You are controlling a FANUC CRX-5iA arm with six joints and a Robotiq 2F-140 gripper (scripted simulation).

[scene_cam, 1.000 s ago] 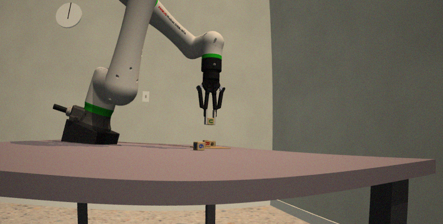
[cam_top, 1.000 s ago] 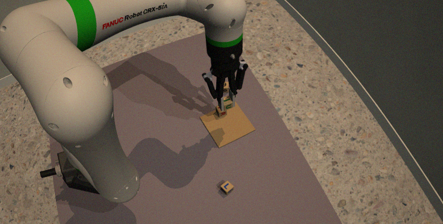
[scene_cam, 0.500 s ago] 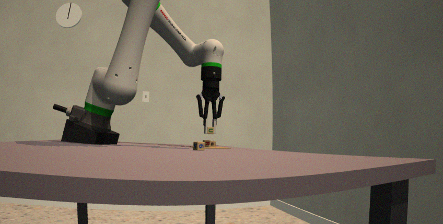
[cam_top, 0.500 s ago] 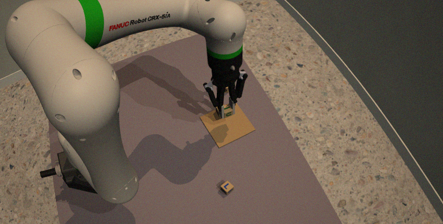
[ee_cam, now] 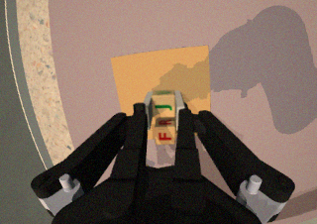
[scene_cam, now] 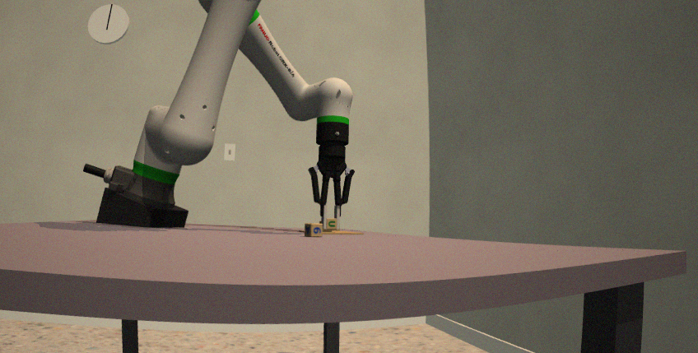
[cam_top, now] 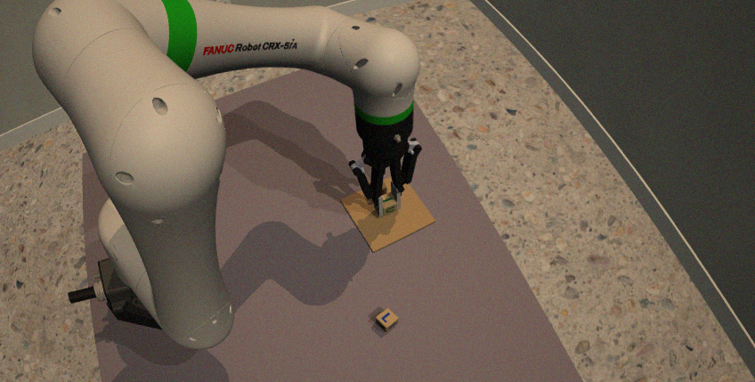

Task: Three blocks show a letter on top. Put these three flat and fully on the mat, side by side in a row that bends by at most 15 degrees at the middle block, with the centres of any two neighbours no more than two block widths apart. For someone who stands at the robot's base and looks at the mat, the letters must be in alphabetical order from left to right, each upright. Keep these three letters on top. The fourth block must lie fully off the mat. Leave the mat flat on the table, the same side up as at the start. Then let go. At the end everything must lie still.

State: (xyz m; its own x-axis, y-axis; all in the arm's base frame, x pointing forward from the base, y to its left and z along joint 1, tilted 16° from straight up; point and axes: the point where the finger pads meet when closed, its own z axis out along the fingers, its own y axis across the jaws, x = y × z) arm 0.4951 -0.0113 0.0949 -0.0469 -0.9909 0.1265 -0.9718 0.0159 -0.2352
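Now: the tan mat 4 cm below my hand. Also, from my hand: block marked 9: 6 cm ahead, 14 cm to the left, 3 cm below; then green-lettered block: 2 cm below; then red-lettered block: 5 cm to the left, 3 cm below.
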